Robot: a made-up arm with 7 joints. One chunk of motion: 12 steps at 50 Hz.
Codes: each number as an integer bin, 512 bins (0 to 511) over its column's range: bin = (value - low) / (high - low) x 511, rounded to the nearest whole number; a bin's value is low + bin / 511 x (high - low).
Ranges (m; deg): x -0.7..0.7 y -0.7..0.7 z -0.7..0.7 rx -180..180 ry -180..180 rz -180..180
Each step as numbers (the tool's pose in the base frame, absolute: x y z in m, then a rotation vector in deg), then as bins.
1 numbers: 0.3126 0.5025 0.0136 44.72 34.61 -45.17
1 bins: 370 439 260 319 305 191
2 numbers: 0.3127 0.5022 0.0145 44.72 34.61 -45.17
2 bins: 370 439 261 319 305 191
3 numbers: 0.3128 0.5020 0.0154 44.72 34.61 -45.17
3 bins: 370 439 261 319 305 191
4 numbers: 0.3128 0.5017 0.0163 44.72 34.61 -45.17
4 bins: 370 439 261 319 305 191
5 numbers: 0.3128 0.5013 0.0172 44.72 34.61 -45.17
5 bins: 370 438 262 319 305 191
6 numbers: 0.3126 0.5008 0.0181 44.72 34.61 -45.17
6 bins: 370 438 262 319 305 191
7 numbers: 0.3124 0.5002 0.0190 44.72 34.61 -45.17
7 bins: 370 438 262 319 305 191
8 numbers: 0.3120 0.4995 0.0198 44.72 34.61 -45.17
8 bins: 369 438 263 319 305 191
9 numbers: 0.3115 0.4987 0.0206 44.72 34.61 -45.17
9 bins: 369 438 263 319 305 191
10 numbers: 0.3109 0.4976 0.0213 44.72 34.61 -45.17
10 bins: 369 437 263 319 305 191
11 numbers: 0.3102 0.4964 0.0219 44.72 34.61 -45.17
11 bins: 369 437 263 319 305 191
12 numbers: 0.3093 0.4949 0.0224 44.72 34.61 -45.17
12 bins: 368 436 264 319 305 191
